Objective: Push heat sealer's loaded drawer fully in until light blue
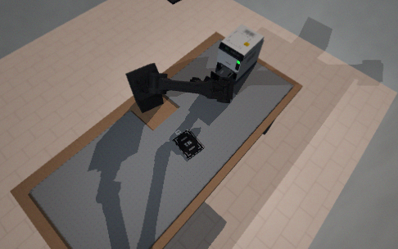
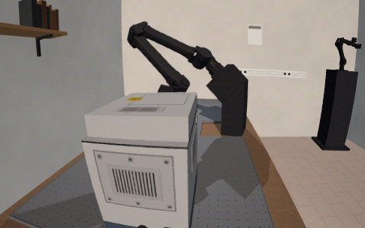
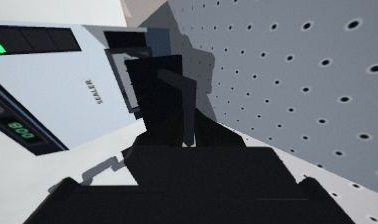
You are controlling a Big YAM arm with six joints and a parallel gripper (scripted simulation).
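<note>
Right now my hand is 2 cm past the black sealer drawer, 12 cm to the right of it and 1 cm above it.
</note>
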